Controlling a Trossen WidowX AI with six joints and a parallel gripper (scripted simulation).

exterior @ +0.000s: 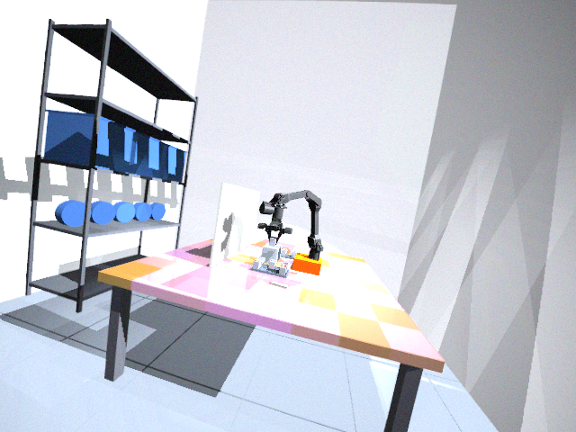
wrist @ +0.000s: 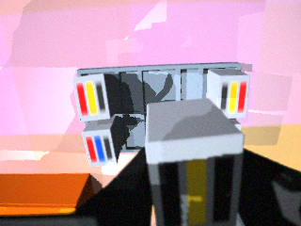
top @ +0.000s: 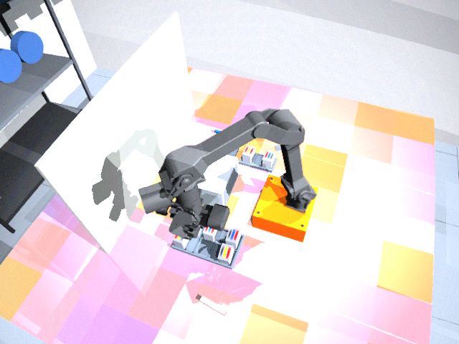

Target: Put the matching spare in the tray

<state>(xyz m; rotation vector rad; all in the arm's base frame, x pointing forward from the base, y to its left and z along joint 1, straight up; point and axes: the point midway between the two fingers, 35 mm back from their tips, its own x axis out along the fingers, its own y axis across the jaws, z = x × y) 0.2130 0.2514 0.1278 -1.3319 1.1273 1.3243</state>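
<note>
My gripper tip is now 13 cm short of the shallow grey tray, 40 cm to the left of it and 16 cm above it. Round my gripper tip: white mounted unit 7 cm ahead, 22 cm to the right, 11 cm below; white upright panel 32 cm ahead, 20 cm to the right, 6 cm above; spare block 2 cm above.
</note>
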